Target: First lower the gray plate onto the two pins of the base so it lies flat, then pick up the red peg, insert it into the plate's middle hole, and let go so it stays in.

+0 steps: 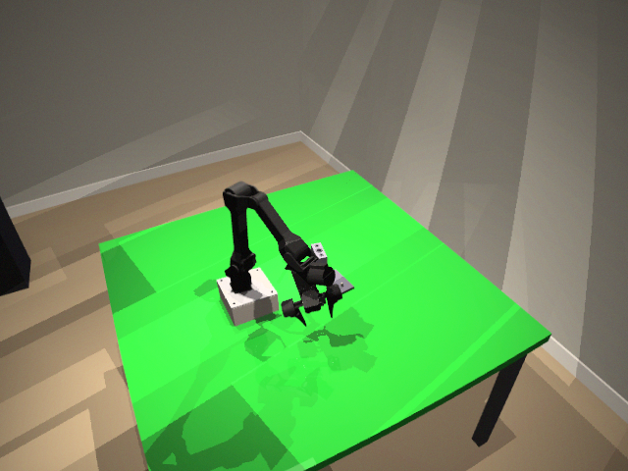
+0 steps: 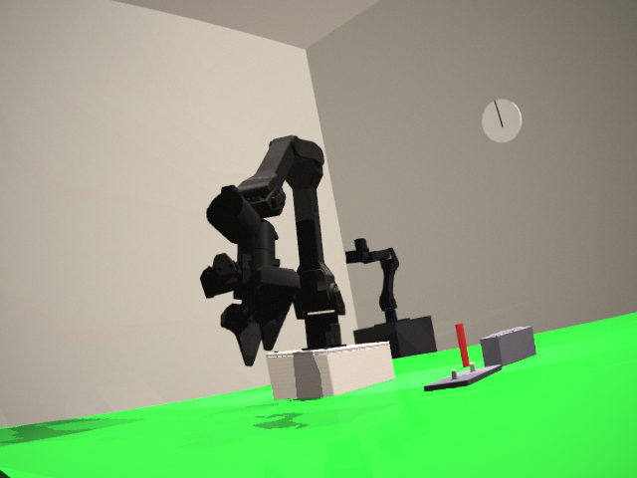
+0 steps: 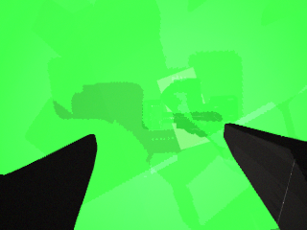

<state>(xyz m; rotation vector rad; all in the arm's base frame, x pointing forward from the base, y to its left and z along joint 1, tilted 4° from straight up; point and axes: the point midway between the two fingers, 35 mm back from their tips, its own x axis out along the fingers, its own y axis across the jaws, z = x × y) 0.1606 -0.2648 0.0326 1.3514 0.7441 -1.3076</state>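
The gray plate is 180 mm ahead of my gripper tip, 370 mm to the left of it and 50 mm below it. From my gripper tip the other things lie so: base: 180 mm ahead, 220 mm to the left, 80 mm below; then red peg: 60 mm ahead, 400 mm to the left, 50 mm below.
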